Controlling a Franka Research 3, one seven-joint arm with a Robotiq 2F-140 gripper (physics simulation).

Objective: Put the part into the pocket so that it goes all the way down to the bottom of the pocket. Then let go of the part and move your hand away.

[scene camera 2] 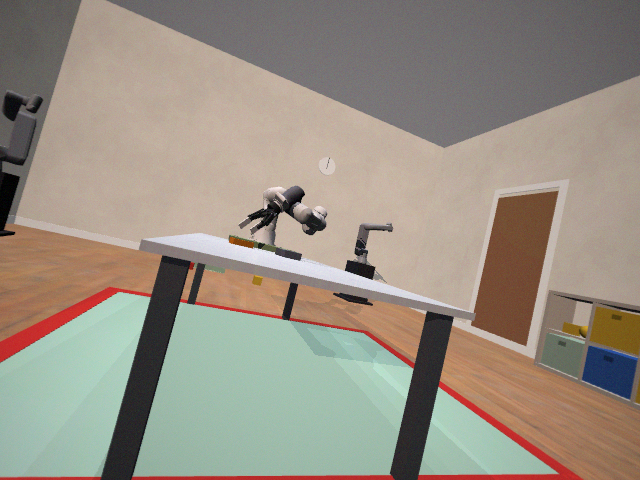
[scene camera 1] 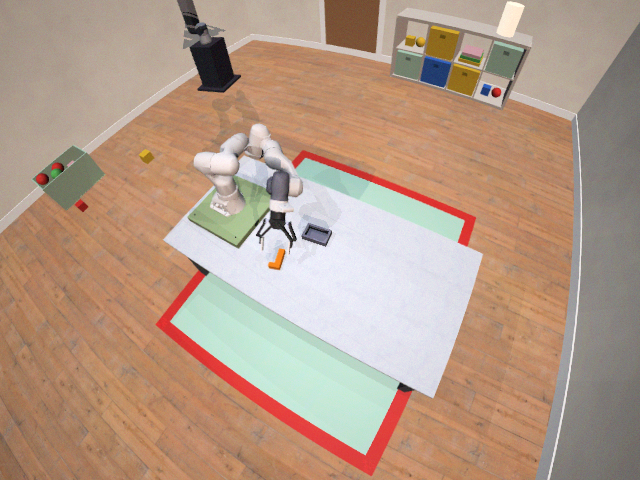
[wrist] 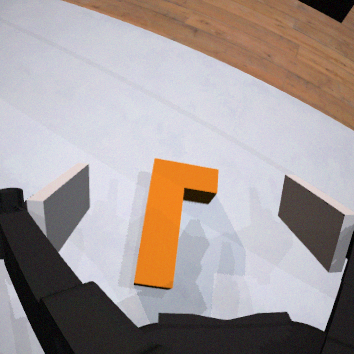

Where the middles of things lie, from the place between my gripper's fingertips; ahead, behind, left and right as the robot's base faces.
Scene:
My hand is 7 cm above the orange L-shaped block (wrist: 171,182) and 1 cm short of it.

